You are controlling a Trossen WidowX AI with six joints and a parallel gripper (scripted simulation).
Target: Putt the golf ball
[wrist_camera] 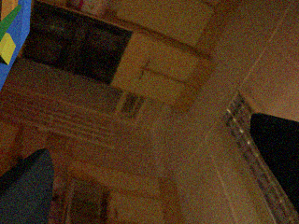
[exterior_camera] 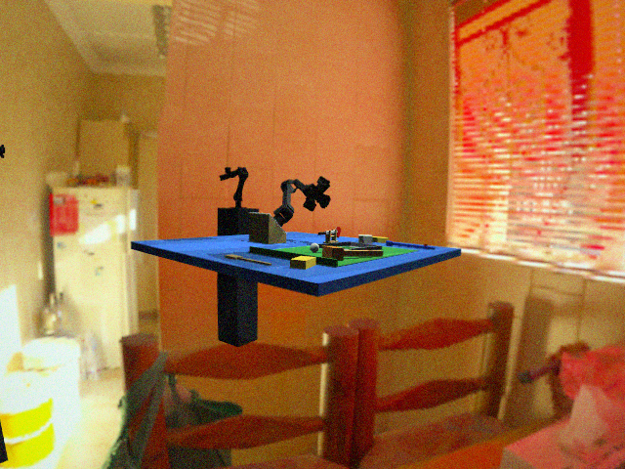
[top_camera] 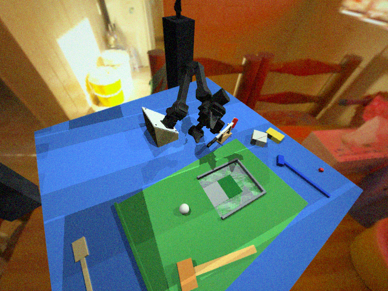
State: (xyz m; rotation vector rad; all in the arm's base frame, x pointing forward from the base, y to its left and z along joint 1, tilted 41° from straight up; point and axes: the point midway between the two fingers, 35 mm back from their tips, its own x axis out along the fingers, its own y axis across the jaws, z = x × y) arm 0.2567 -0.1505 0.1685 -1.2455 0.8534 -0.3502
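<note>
Now: gripper tip 270 mm to the right of the red putter, 220 mm above it and 90 mm past it. Round my gripper tip: white golf ball: 260 mm below, 170 mm to the right, 100 mm ahead; then white block: 430 mm to the left, 260 mm below, 60 mm ahead; then green mat: 280 mm below, 170 mm ahead, 50 mm to the right.
</note>
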